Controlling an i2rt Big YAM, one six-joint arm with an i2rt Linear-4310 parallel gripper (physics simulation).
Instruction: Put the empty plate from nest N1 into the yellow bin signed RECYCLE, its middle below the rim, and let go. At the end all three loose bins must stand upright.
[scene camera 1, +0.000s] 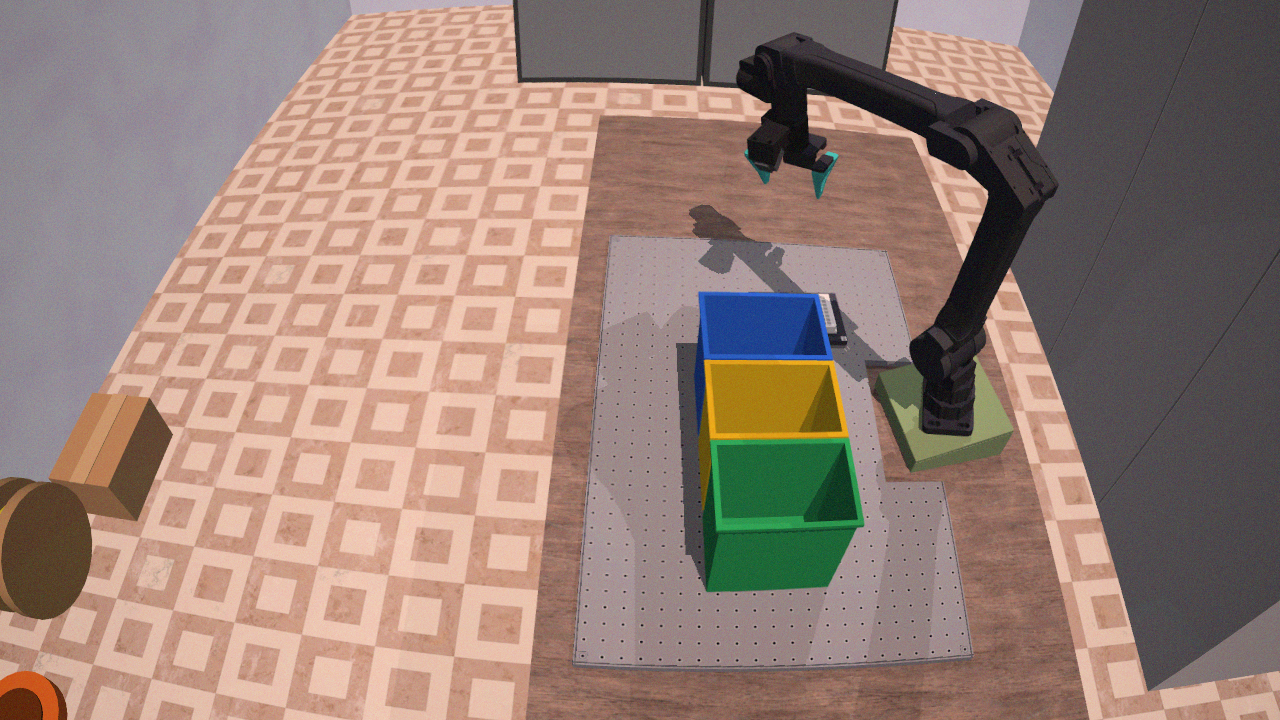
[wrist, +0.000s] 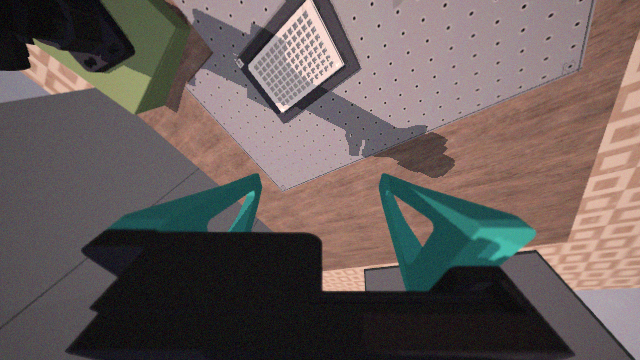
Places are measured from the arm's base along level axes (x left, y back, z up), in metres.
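Pixels of known places: gripper, between the fingertips: (scene camera 1: 792, 189) (wrist: 320, 180); arm's base, origin of its link: (scene camera 1: 947, 404) (wrist: 80, 16).
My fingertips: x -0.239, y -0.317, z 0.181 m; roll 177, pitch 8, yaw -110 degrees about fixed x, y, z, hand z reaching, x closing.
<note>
Ahead of a thing's pixels: the offset from my fingertips to its middle. "*": to the spot under its first point. Level surfaces: height alone.
A pale plate {dy +0.045, dx +0.080, dz -0.199 m} (scene camera 1: 828, 315) (wrist: 300, 62) with a grid of wells sits in a black nest {* dy -0.037, dx +0.070, dz -0.206 m} (wrist: 348, 49) on the perforated board. In the scene view the blue bin partly hides it. The nest's label cannot be read. The yellow bin {dy +0.026, dx +0.417, dz -0.128 m} (scene camera 1: 771, 398) stands upright between the blue bin {dy -0.007, dx +0.288, dz -0.128 m} (scene camera 1: 760, 324) and the green bin {dy +0.059, dx +0.545, dz -0.128 m} (scene camera 1: 776, 559), which also stand upright. No RECYCLE sign shows on the yellow bin's visible sides. My gripper (scene camera 1: 792, 188) (wrist: 320, 180) is open and empty, with teal fingers. It hangs high, beyond the blue bin and away from the plate.
The grey perforated board {dz -0.218 m} (scene camera 1: 640, 537) (wrist: 450, 60) lies on the brown wooden surface {dz -0.231 m} (scene camera 1: 662, 179) (wrist: 500, 185). The arm's green base block (scene camera 1: 989, 407) (wrist: 167, 65) stands right of the bins. A tall dark cabinet (scene camera 1: 1154, 295) stands at the right, and grey cabinets (scene camera 1: 608, 40) stand at the back.
</note>
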